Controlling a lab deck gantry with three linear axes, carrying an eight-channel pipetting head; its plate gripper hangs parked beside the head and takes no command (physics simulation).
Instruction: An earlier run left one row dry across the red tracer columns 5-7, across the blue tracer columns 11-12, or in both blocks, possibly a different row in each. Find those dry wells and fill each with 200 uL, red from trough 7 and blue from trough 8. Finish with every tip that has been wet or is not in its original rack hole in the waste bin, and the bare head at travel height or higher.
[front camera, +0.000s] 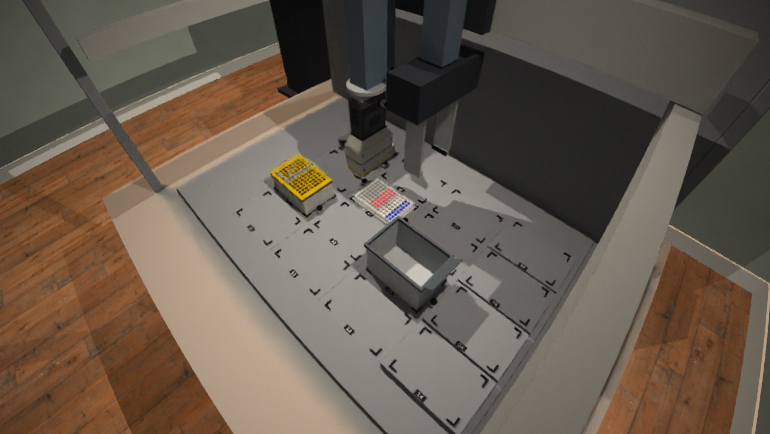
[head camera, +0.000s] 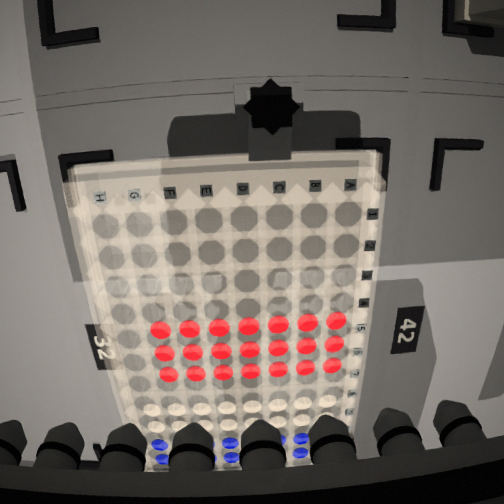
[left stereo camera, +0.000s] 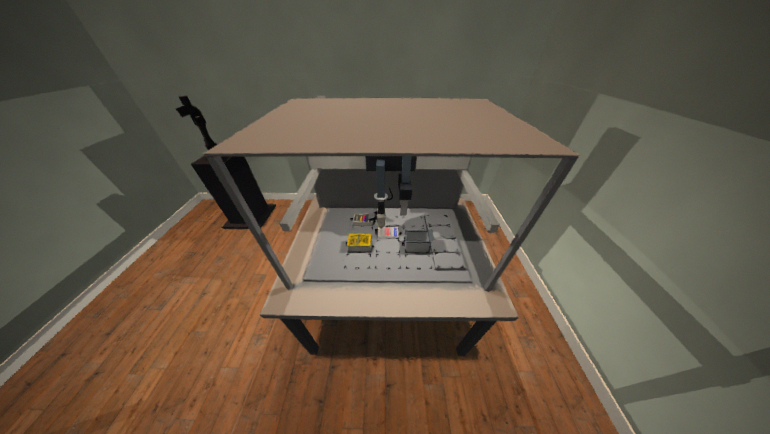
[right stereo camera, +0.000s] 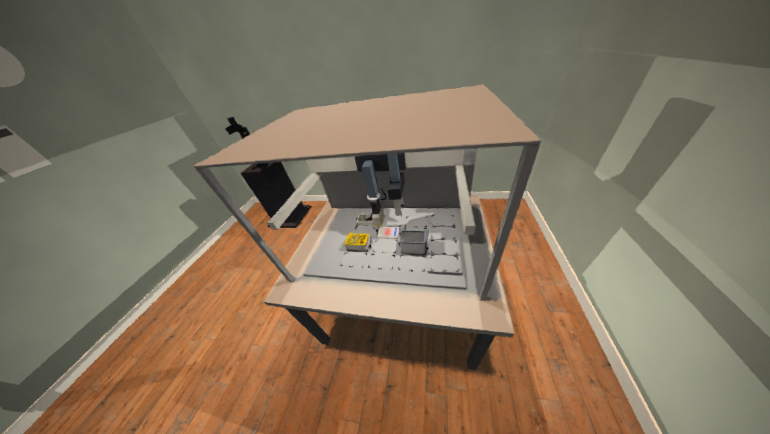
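Observation:
In the head camera view, the well plate (front camera: 396, 186) (head camera: 367, 170) shows red in columns 5-7, rows A-G; row H there shows no red. Blue wells (head camera: 230, 443) show at the bottom, partly hidden behind the bare dark nozzles (head camera: 260, 442), so their full rows cannot be read. The pipetting head (front camera: 369, 150) is over the deck behind the plate. The parked gripper (front camera: 428, 161) has two paddles apart with nothing between them. The yellow tip rack (front camera: 310, 186) (left stereo camera: 359, 239) (right stereo camera: 356, 240) holds pale tips. The coloured trough carrier (left stereo camera: 361, 218) is at the back left.
The grey waste bin (front camera: 393, 283) (left stereo camera: 417, 248) (right stereo camera: 413, 248) stands right of the plate. The dark back panel (front camera: 544, 156) is behind the deck. The rail (front camera: 641, 226) runs along the right side. A black pedestal (left stereo camera: 231, 188) stands outside, left of the table.

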